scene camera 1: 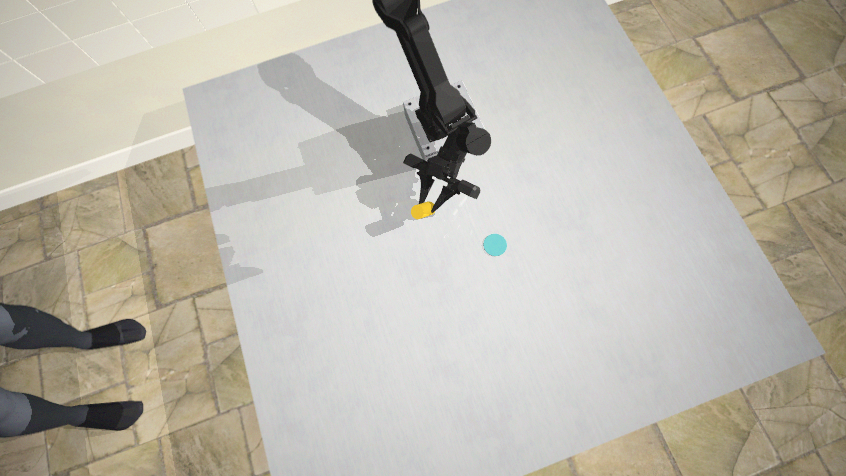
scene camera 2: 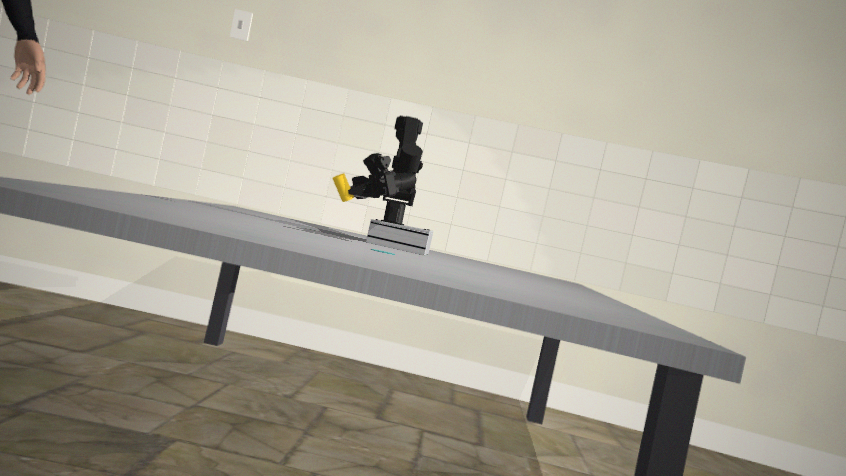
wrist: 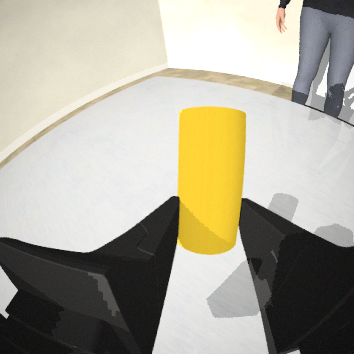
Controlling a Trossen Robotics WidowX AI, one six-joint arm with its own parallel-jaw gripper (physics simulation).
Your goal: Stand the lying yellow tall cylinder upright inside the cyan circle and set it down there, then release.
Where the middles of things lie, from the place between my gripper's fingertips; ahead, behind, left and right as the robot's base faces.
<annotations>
Right now my hand is 1 cm to the left of the yellow cylinder (wrist: 211,141) and 1 cm below it.
</annotations>
